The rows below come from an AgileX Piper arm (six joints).
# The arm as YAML. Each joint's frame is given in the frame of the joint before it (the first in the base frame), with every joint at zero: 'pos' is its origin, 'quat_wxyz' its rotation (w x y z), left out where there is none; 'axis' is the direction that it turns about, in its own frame. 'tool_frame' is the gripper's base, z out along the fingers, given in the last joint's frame.
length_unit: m
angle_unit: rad
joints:
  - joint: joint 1
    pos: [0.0, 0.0, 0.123]
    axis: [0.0, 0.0, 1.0]
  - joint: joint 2
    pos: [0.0, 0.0, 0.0]
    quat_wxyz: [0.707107, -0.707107, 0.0, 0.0]
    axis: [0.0, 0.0, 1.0]
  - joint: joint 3
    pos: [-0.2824, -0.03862, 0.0]
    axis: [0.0, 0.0, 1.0]
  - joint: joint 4
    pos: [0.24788, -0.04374, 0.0]
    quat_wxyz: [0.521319, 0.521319, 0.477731, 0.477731]
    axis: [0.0, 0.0, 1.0]
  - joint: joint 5
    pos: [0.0, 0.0, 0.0]
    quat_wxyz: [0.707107, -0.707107, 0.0, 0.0]
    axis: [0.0, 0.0, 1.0]
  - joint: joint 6
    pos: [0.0, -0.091, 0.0]
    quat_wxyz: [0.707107, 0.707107, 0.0, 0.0]
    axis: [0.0, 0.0, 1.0]
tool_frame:
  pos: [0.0, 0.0, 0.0]
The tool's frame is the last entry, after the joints.
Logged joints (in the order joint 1, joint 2, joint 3, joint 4, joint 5, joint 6), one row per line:
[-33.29 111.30 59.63 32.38 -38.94 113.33]
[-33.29 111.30 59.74 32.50 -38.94 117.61]
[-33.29 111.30 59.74 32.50 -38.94 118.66]
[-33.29 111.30 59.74 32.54 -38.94 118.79]
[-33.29 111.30 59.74 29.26 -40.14 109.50]
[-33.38 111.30 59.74 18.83 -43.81 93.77]
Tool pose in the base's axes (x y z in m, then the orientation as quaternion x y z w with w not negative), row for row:
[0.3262 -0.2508 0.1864 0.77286 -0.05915 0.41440 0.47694]
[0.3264 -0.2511 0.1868 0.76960 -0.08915 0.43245 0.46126]
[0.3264 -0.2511 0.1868 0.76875 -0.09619 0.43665 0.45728]
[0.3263 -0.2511 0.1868 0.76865 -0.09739 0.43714 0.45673]
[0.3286 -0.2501 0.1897 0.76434 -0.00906 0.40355 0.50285]
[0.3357 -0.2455 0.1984 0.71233 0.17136 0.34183 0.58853]
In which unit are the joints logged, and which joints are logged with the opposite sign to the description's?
The joints are logged in degrees. Opposite sign: joint 3.
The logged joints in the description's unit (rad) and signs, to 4 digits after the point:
[-0.5810 1.9426 -1.0407 0.5651 -0.6796 1.9780]
[-0.5810 1.9426 -1.0427 0.5672 -0.6796 2.0527]
[-0.5810 1.9426 -1.0427 0.5672 -0.6796 2.0710]
[-0.5810 1.9426 -1.0427 0.5679 -0.6796 2.0733]
[-0.5810 1.9426 -1.0427 0.5107 -0.7006 1.9111]
[-0.5826 1.9426 -1.0427 0.3286 -0.7646 1.6366]

